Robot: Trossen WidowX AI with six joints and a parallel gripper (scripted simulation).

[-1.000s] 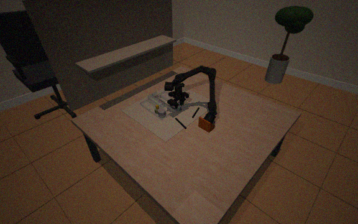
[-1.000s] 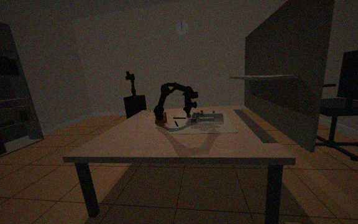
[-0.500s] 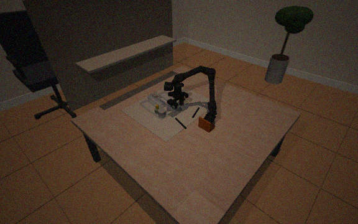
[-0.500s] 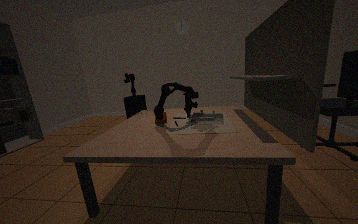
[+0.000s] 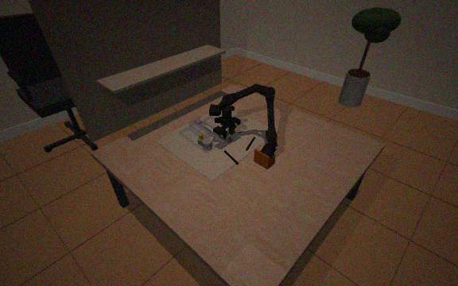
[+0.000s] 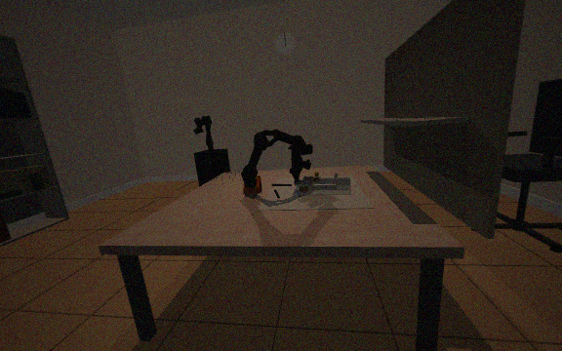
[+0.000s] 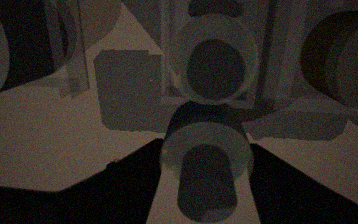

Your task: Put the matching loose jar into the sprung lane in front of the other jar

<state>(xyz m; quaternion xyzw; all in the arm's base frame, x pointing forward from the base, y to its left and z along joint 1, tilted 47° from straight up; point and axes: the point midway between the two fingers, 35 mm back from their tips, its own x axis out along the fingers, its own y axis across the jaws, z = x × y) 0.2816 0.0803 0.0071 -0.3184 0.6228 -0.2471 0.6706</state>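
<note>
The lane fixture lies 19 cm ahead of my gripper tip, 3 cm to the left of it and 3 cm below it. From my gripper tip the other things lie so: shelf 55 cm ahead, 5 cm to the left, 32 cm above.
</note>
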